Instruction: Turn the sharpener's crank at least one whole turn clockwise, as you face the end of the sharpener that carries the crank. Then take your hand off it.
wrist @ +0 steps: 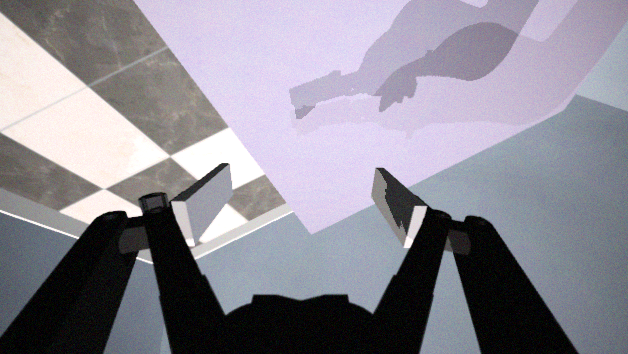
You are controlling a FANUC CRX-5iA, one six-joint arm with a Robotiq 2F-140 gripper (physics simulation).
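Frame: origin at the arm's base, x ahead, y left, z up, level; centimetres.
Seen in the pictures: gripper, fingertip midpoint: [303, 181].
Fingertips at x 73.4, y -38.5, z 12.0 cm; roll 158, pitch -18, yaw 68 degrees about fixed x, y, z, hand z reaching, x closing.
Note:
A point is followed by its place in that frame.
My gripper [303, 181] @[x 73.4, y -38.5, z 12.0 cm] is open, with its two flat pads far apart and no object between them. It is seen against the corner of a pale lilac table top and the blue-grey surface behind it. The sharpener and its crank do not show in the wrist view.
The pale lilac table top [240, 65] @[x 67.3, y -39.5, z -5.2 cm] fills the upper middle, with its corner showing between the fingers. Shadows of the arm and gripper fall on it. A checkered tile floor [60, 115] shows at the left, and blue-grey wall surfaces [540, 185] at the right and below.

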